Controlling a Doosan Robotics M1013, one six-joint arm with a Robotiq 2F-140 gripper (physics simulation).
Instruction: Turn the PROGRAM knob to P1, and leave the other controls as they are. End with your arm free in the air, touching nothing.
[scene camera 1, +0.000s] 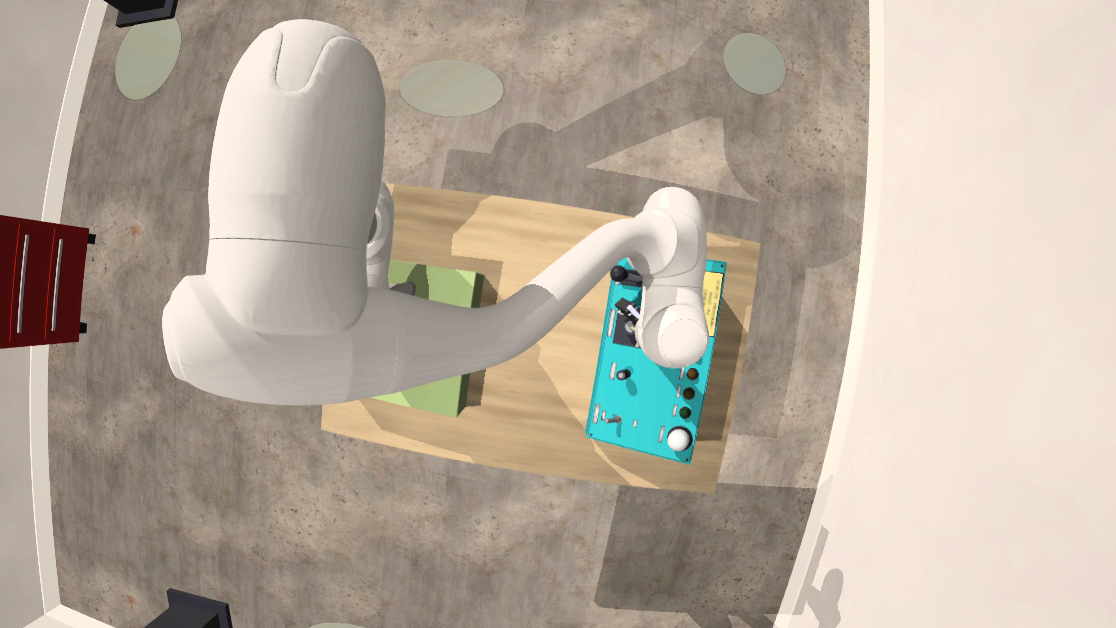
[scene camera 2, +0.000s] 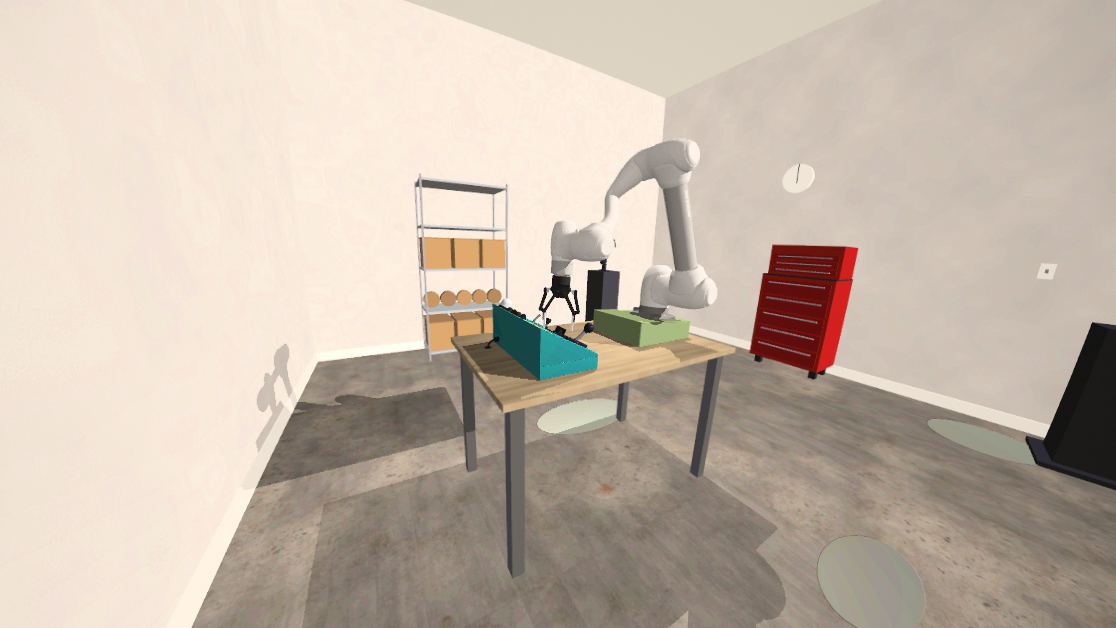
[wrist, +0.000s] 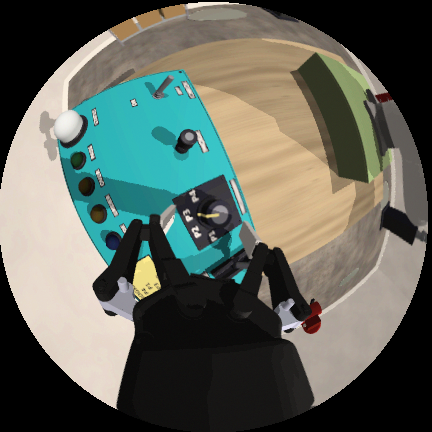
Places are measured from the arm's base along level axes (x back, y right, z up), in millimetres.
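Pixels of known places: gripper, fingertip midpoint: (scene camera 2: 557, 328) (wrist: 208, 220); arm's base, origin of the base link: (scene camera 2: 652, 316) (wrist: 378, 125).
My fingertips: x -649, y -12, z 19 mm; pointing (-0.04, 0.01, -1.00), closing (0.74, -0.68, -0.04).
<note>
For each thing: its middle in the pictures, then the offset to it from my fingertips. "*": a spot on its surface instead.
- PROGRAM knob, body centre: (wrist: 219, 214) (scene camera 1: 630, 326) dx +21, dy +2, dz +3 mm
- black plate, surface spot: (wrist: 202, 241) * dx -29, dy -32, dz -8 mm
- black ball lever, body centre: (scene camera 1: 618, 273) (scene camera 2: 589, 327) dx +61, dy -123, dz +25 mm
- black post knob, body centre: (wrist: 183, 143) (scene camera 1: 624, 374) dx +25, dy +122, dz -12 mm
- toggle switch, body centre: (wrist: 163, 84) (scene camera 1: 612, 420) dx +48, dy +240, dz -7 mm
- white dome, surface spot: (wrist: 68, 126) (scene camera 1: 674, 433) * dx -92, dy +245, dz +78 mm
The PROGRAM knob (scene camera 1: 630, 328) (wrist: 219, 214) is round and dark, on a black plate (wrist: 202, 241) marked P1 to P4. In the wrist view its yellow pointer points at P3. The knob is part of a turquoise sloped panel (scene camera 1: 655, 406) (scene camera 2: 521, 343) (wrist: 135, 135) on the table. My gripper (scene camera 2: 558, 322) (wrist: 208, 220) is open, fingers partly closed in, with nothing held. In the wrist view its pads appear on either side of the knob, with visible gaps; their height over the plate is hard to tell. In scene camera 1 the wrist hides part of the gripper.
A black ball lever (scene camera 1: 618, 273) (scene camera 2: 589, 328) stands near the knob. A black post knob (scene camera 1: 622, 374) (wrist: 187, 140), a toggle switch (scene camera 1: 614, 420) (wrist: 164, 86), a white dome (scene camera 1: 678, 438) (wrist: 68, 126) and several round coloured controls share the panel. A green block (scene camera 2: 643, 331) (wrist: 350, 125) carries the arm's base.
</note>
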